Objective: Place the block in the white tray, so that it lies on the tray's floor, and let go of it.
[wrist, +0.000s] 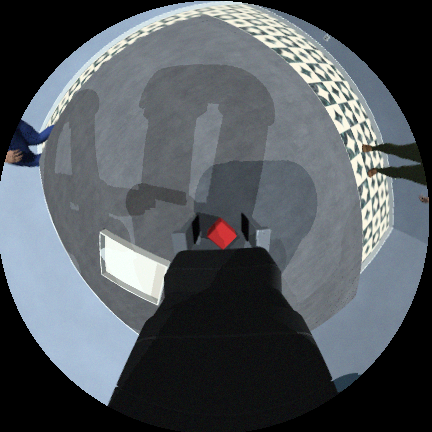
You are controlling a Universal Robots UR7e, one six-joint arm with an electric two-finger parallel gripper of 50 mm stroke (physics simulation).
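Places are measured from the arm's base along level axes (x ahead, y right, z down), in metres.
Where they show: gripper, between the fingertips: [219, 222].
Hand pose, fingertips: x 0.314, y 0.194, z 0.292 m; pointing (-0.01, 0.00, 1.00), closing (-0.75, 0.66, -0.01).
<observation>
After its pixels a point has its place.
A red block [222, 233] {x 0.293, y 0.175, z 0.329 m} shows in the wrist view below the gripper, turned so that a corner points up the picture. My gripper [219, 222] {x 0.314, y 0.194, z 0.293 m} is open, with its two dark fingertips apart to the left and right of the block in the picture. A gap shows between the block and each fingertip. How high the fingertips are above the block cannot be told. The white tray [131, 291] {x 0.359, y -0.085, z 0.341 m} is at the lower left of the view, apart from the block, and its right end is partly hidden behind the gripper's dark body.
The grey table top [320, 125] {x 0.261, y 0.473, z 0.360 m} carries broad shadows of the arm. A patterned tile floor [357, 165] lies beyond its right edge. Legs of a person [400, 149] show at the far right, and a figure in blue [30, 137] at the far left.
</observation>
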